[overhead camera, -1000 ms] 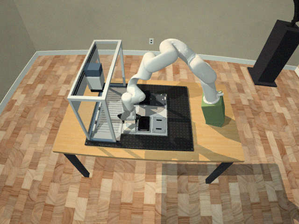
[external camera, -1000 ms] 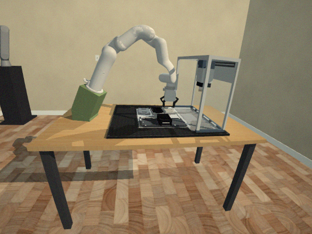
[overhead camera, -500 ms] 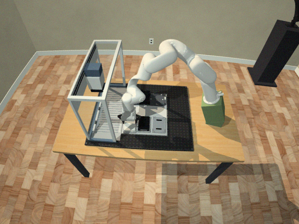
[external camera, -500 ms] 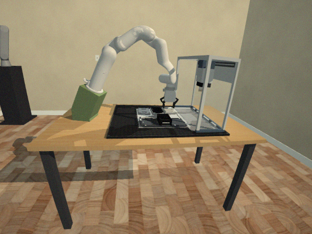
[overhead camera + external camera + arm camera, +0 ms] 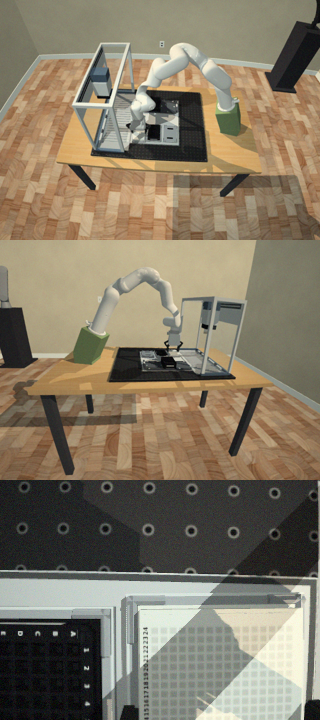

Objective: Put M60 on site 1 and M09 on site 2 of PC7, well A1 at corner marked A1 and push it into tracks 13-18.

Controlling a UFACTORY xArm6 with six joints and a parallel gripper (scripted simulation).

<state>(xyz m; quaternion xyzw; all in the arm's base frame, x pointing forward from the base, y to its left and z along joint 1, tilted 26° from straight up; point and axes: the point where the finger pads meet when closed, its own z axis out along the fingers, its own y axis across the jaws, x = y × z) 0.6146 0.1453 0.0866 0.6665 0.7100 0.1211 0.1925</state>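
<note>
Now: hand 30 mm above the plate nest. Round my hand: apron: 110 mm behind, 130 mm to the right, 40 mm below; black 96-well plate: 110 mm behind, 10 mm to the right, 20 mm below; nest S1: 220 mm behind, 10 mm to the right, 30 mm below.
</note>
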